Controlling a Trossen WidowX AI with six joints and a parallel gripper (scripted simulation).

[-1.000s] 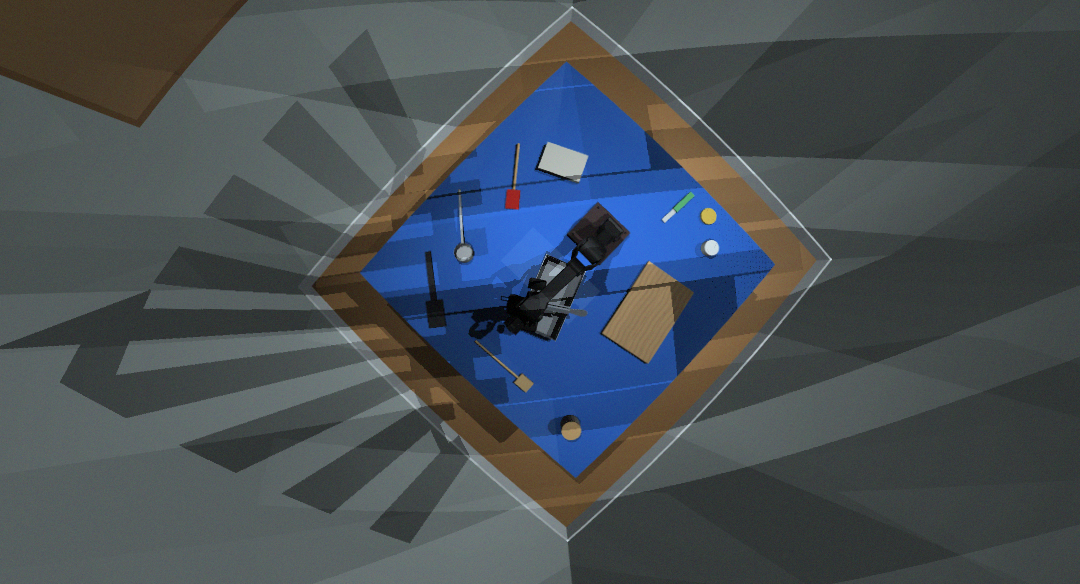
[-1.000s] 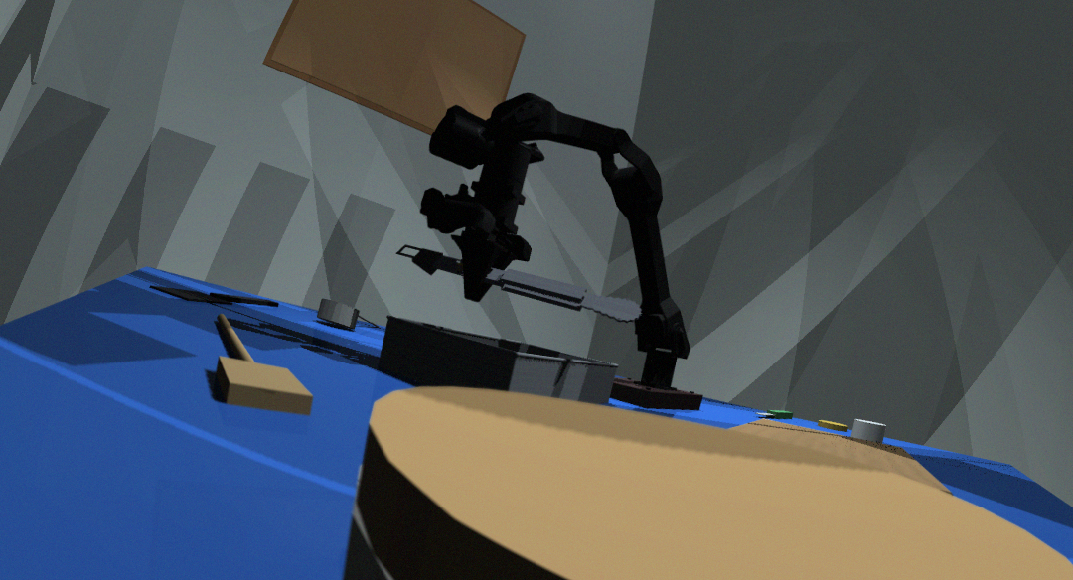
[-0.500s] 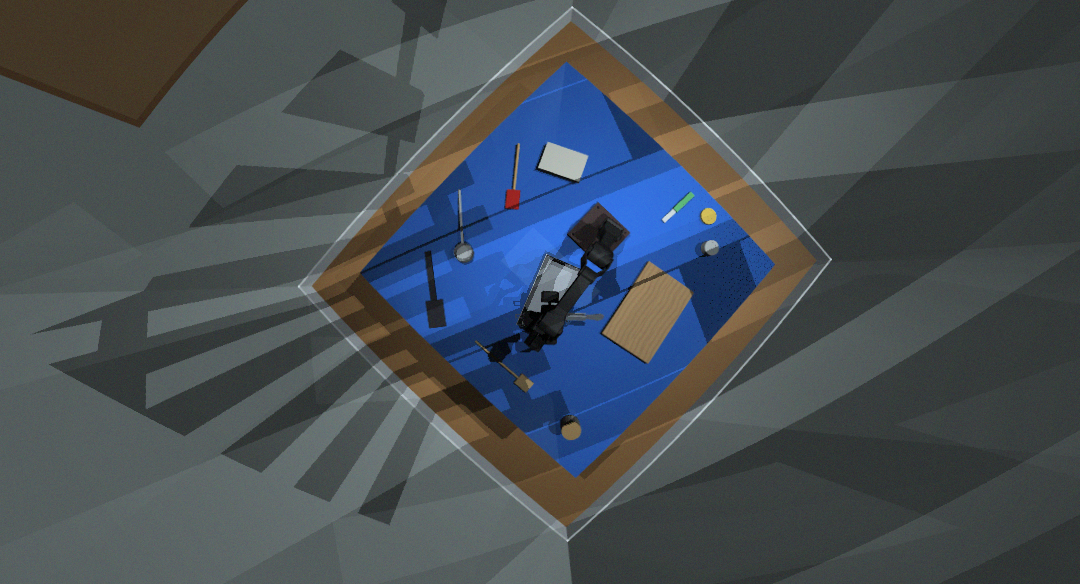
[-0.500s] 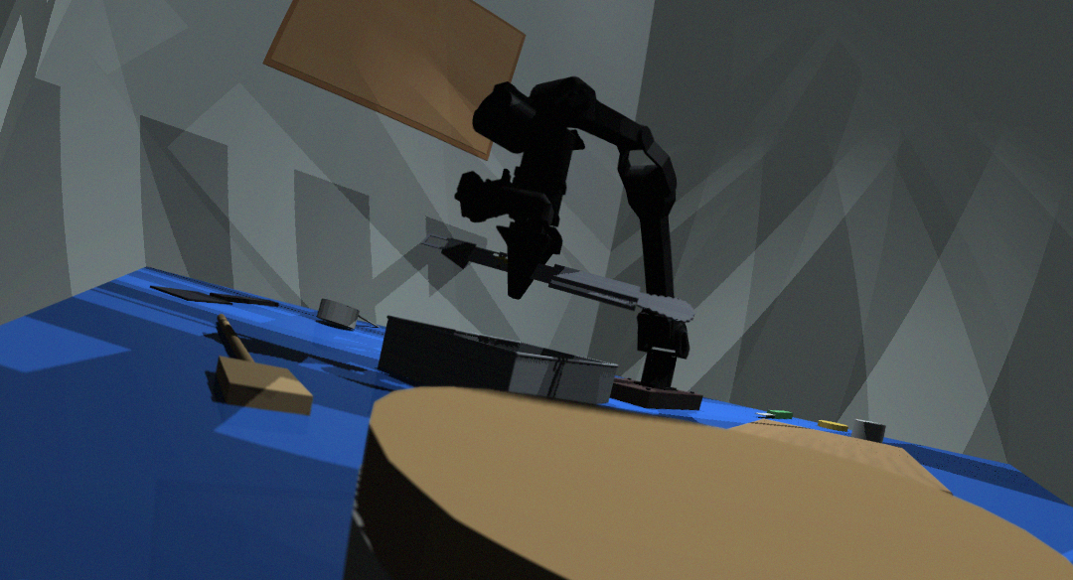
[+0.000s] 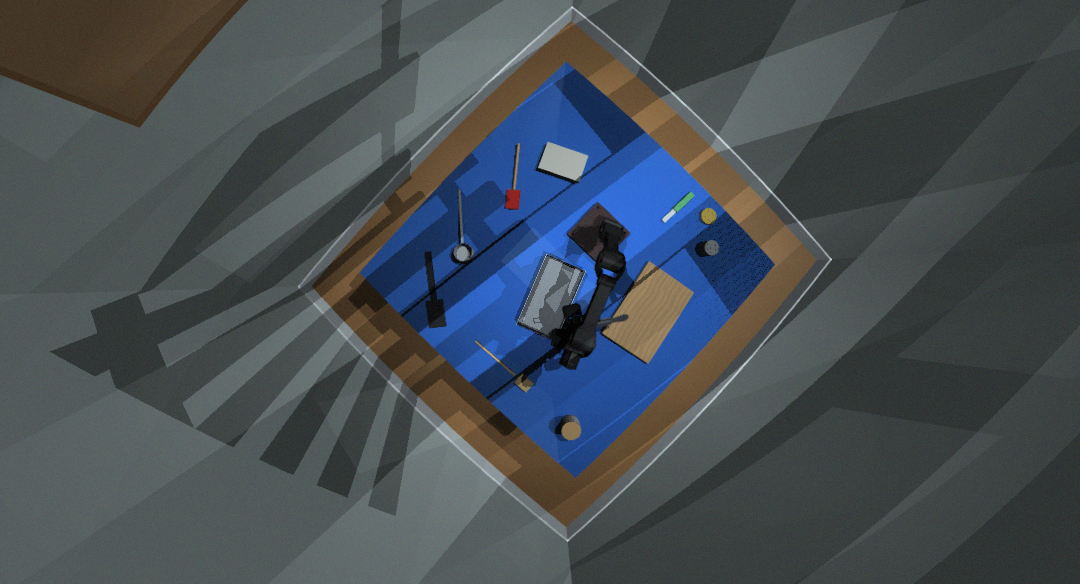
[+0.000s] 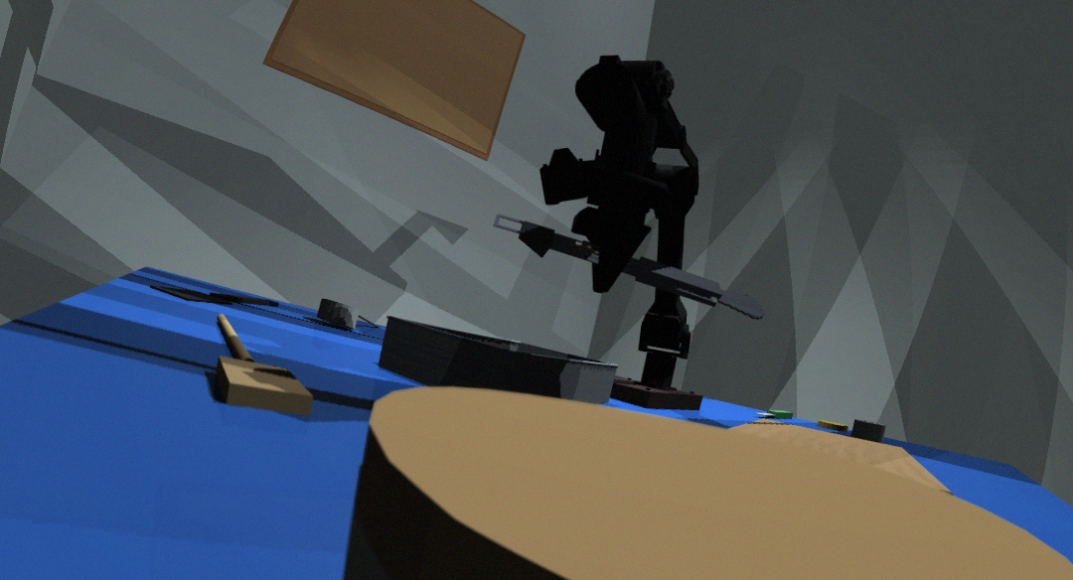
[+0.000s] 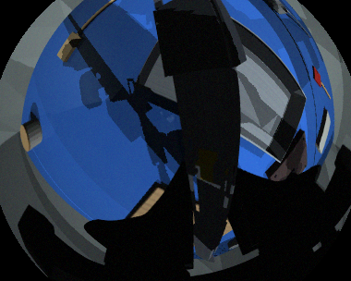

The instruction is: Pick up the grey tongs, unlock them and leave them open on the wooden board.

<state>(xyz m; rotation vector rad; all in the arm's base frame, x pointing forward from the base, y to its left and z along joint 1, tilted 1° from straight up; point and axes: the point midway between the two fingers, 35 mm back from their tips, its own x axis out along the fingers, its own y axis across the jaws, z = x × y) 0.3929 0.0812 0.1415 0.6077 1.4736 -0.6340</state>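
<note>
Now: the wooden board 210 mm behind my gripper tip, 250 mm to the left of it and 130 mm below it. From my gripper tip the other things lie so: roasting tin (40 mm behind, 130 mm to the right, 110 mm below); then black spatula (220 mm ahead, 540 mm to the right, 130 mm below); then tan cup (360 mm ahead, 240 mm to the left, 100 mm below).
</note>
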